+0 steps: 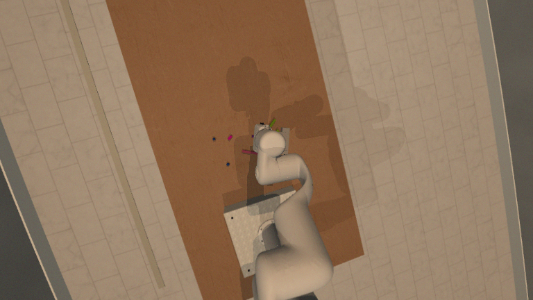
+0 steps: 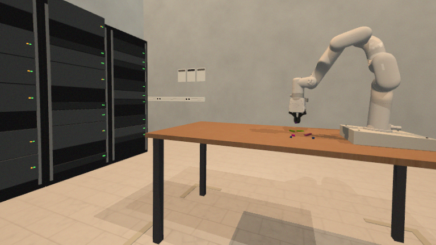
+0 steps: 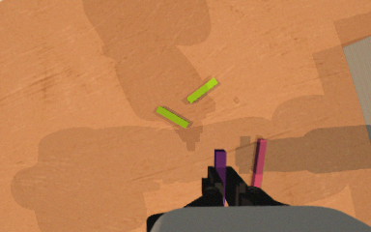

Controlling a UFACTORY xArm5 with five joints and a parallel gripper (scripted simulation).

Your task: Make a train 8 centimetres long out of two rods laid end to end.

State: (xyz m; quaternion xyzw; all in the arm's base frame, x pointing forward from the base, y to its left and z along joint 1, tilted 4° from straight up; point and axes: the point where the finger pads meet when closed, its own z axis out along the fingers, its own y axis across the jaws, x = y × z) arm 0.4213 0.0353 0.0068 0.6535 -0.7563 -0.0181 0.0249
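My gripper is now 120 mm to the right of the magenta rod and 90 mm above it. The rest, counted from my hand: blue rod: 180 mm to the left, 90 mm below; then purple rod: 20 mm below; then pink rod: 90 mm below, 70 mm behind, 30 mm to the left.
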